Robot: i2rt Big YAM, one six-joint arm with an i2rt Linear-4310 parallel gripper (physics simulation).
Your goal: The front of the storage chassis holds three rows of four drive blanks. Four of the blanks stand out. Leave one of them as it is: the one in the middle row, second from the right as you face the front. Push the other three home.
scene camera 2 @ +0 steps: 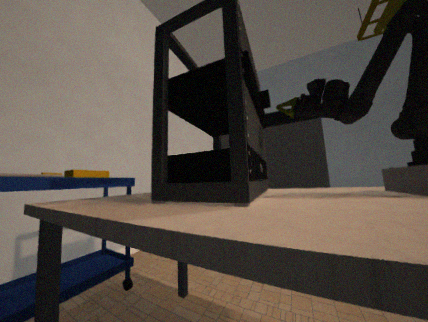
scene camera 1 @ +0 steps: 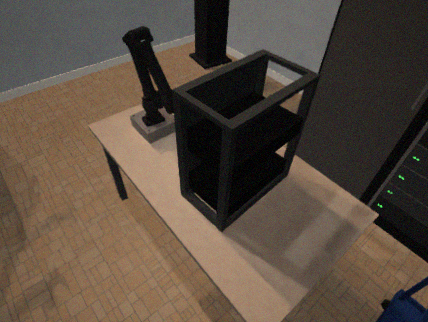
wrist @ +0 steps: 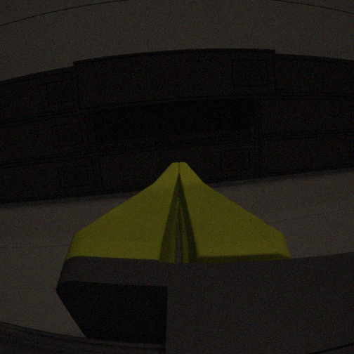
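Where they show: gripper, fingertip midpoint: (scene camera 2: 276, 107); arm's base, origin of the base link: (scene camera 1: 153, 120).
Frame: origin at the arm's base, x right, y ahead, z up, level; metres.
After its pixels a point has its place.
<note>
The dark storage chassis (scene camera 1: 226, 175) @[z 0.319, x 0.028, y 0.816 m] (scene camera 2: 161, 110) @[z 0.205, x -0.458, y 0.677 m] stands upright on the table. Its front faces the arm and shows steeply from the side in scene camera 2. In the very dark wrist view, three rows of blanks show. One wide top-row blank (wrist: 175, 80) stands out past its neighbours. Below it is a dark, shadowed middle-row place whose depth I cannot tell, and under that a bottom-row blank (wrist: 210, 157). In scene camera 2 a dark block (scene camera 2: 265, 99) @[z 0.305, x -0.125, y 0.451 m] sticks out of the front. My gripper (scene camera 2: 279, 106) @[z 0.273, x -0.093, y 0.417 m] (wrist: 178, 174) is shut and empty, its yellow tips a little in front of the chassis; scene camera 1 hides it.
The arm's base (scene camera 1: 152, 131) @[z -0.004, x 0.046, y 0.092 m] (scene camera 2: 410, 179) @[z -0.038, x -0.074, y 0.081 m] stands on the table (scene camera 1: 210, 250) @[z -0.079, x 0.115, y 0.868 m] (scene camera 2: 325, 220) @[z -0.078, x -0.468, y 0.289 m] before the chassis front. A blue cart (scene camera 2: 100, 184) with a yellow box (scene camera 2: 86, 173) is at the left in scene camera 2. A dark cabinet (scene camera 1: 370, 95) stands beyond the table.
</note>
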